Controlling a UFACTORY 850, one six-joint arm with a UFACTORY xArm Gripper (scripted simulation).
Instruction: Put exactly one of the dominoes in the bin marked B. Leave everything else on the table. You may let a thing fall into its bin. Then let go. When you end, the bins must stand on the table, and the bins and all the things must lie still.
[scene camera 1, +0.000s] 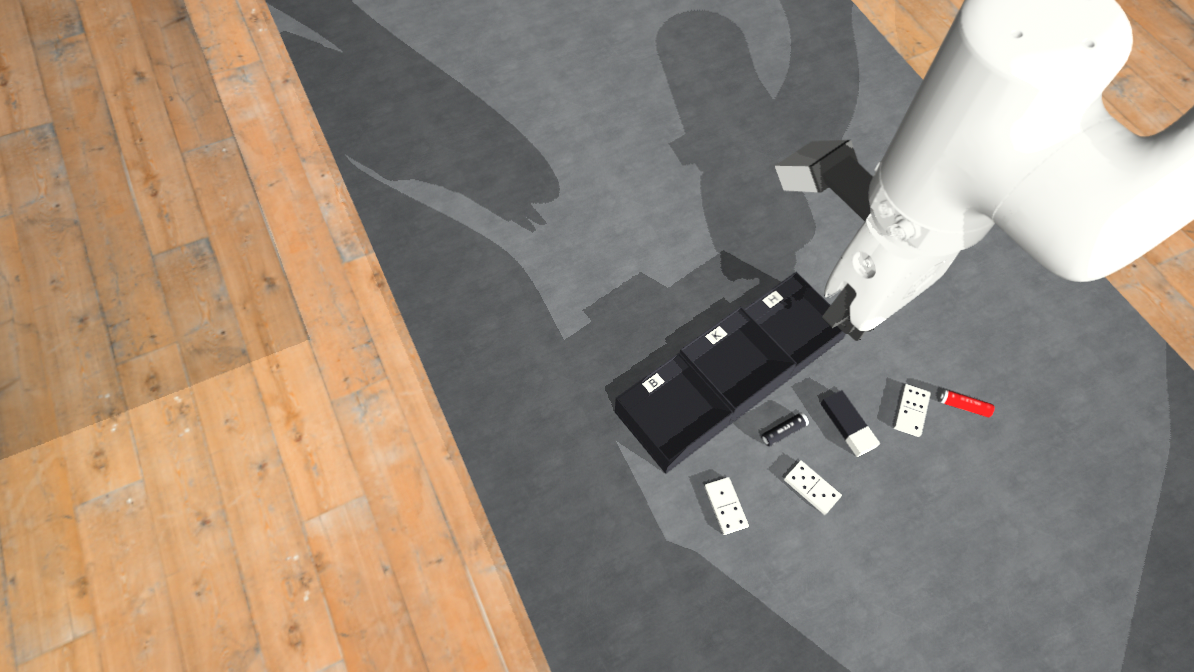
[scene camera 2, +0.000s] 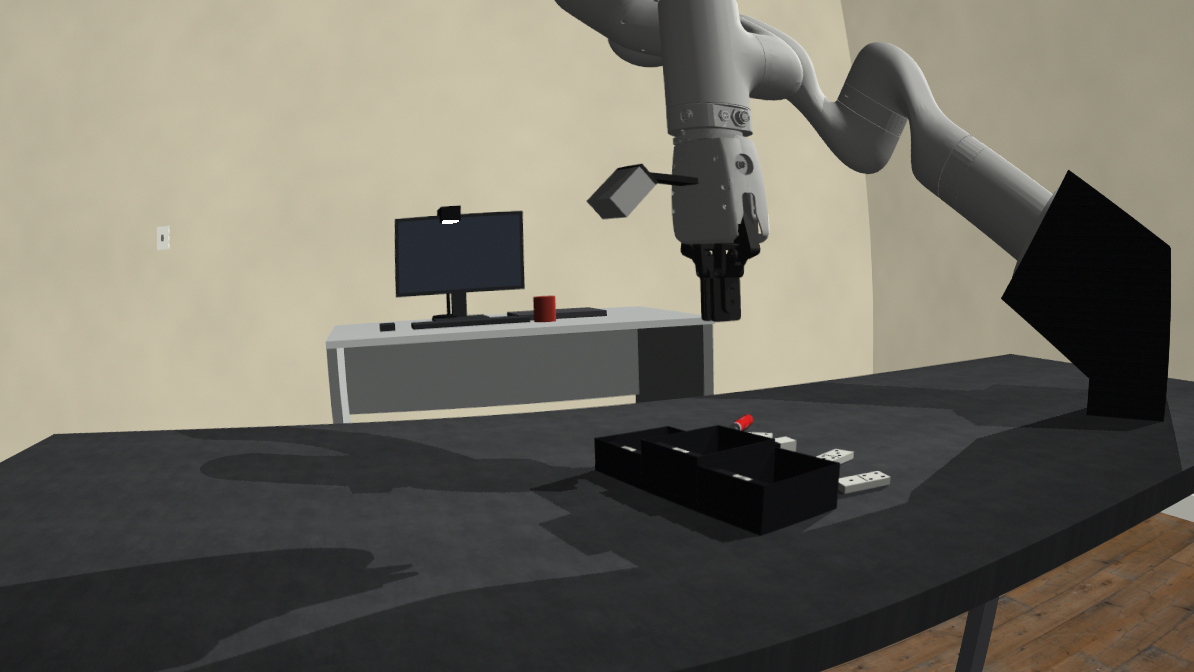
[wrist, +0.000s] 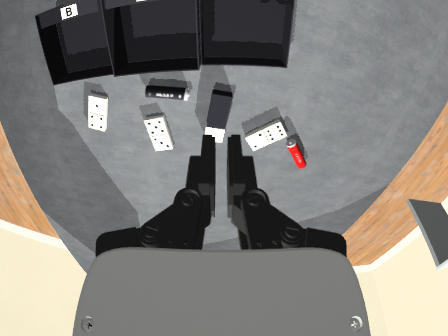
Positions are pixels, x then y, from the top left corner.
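My gripper is visible in the wrist view (221, 153), and scene camera 1 and scene camera 2 show it as well. On my gripper, (scene camera 1: 836, 315) and (scene camera 2: 755, 236) are the same spot.
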